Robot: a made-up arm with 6 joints.
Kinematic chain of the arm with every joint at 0, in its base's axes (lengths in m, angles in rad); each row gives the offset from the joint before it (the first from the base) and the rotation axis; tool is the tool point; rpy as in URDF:
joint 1: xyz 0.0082 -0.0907 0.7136 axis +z
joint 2: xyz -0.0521 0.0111 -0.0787 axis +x
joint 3: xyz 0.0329 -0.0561 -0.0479 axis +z
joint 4: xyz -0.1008 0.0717 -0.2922 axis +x
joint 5: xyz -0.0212 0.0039 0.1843 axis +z
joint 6: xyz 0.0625 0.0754 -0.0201 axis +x
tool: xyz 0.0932 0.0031 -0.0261 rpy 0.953 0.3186 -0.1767
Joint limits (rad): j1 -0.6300..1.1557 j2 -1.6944..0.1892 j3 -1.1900..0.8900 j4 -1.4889..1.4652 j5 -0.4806..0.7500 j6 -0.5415..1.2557
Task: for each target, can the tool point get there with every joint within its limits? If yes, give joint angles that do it. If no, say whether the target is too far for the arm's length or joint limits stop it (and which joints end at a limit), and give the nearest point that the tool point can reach.
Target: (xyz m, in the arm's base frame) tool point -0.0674 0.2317 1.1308
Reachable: no: joint limits stop it (at a limit: joint 1, joint 2, joint 4, joint 5, joint 6) | nearest point -0.1092 -0.1412 0.7984 | short by 0.501 m
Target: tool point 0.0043 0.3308 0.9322
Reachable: no: joint limits stop it (at a limit: joint 2, joint 5, joint 6) | nearest point 0.0062 0.1232 0.5253 | short by 0.457 m
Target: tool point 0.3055 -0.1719 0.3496
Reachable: yes | joints 0.7883 -1.1595 -0.6352 -1.0284 0.1628 0.9789
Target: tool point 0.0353 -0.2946 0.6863
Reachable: yes | joints 0.0785 -1.4163 -0.9171 0.8186 -0.1160 -0.3932
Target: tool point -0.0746 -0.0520 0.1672
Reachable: yes | joints 0.3152 -0.3243 0.1143 -1.1934 0.4391 0.3568
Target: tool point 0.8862 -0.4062 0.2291
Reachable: no: too far | nearest point 0.4753 -0.2585 0.4166 | short by 0.475 m
